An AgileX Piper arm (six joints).
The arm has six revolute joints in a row. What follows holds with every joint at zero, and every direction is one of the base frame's.
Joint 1 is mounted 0.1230 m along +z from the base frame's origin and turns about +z.
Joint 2 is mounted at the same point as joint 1 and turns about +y.
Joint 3 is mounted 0.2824 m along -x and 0.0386 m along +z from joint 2 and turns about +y.
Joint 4 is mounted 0.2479 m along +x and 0.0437 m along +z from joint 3 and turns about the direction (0.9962, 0, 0.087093).
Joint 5 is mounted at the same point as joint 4 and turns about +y.
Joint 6 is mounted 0.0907 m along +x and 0.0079 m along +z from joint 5 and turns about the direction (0.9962, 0, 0.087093).
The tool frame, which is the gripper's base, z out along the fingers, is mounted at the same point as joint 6; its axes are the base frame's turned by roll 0.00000, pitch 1.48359 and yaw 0.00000 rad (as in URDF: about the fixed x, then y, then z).
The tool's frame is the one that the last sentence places.
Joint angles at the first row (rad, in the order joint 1, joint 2, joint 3, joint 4, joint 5, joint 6):
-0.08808 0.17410 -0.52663 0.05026 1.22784 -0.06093
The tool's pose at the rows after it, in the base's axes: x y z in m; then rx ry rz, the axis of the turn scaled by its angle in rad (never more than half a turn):
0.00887 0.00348 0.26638 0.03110 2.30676 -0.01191
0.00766 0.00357 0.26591 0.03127 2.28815 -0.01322
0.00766 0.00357 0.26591 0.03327 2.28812 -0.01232
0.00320 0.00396 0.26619 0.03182 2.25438 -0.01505
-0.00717 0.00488 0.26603 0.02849 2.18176 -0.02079
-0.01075 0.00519 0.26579 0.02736 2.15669 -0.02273
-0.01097 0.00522 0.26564 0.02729 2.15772 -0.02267
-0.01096 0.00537 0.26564 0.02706 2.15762 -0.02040
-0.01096 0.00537 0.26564 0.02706 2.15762 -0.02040
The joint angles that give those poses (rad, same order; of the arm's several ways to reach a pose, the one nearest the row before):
-0.08811 0.13192 -0.49605 0.05028 1.18890 -0.05923
-0.08807 0.11778 -0.49193 0.05026 1.18027 -0.05879
-0.08808 0.11778 -0.49193 0.05026 1.18027 -0.05705
-0.08807 0.08573 -0.49190 0.05025 1.17847 -0.05704
-0.08812 0.01301 -0.49192 0.05030 1.17840 -0.05708
-0.08805 -0.01215 -0.49191 0.05023 1.17840 -0.05702
-0.08813 -0.01301 -0.49193 0.05031 1.18032 -0.05710
-0.08806 -0.01303 -0.49190 0.05211 1.18031 -0.05703
-0.08806 -0.01303 -0.49190 0.05211 1.18031 -0.05703

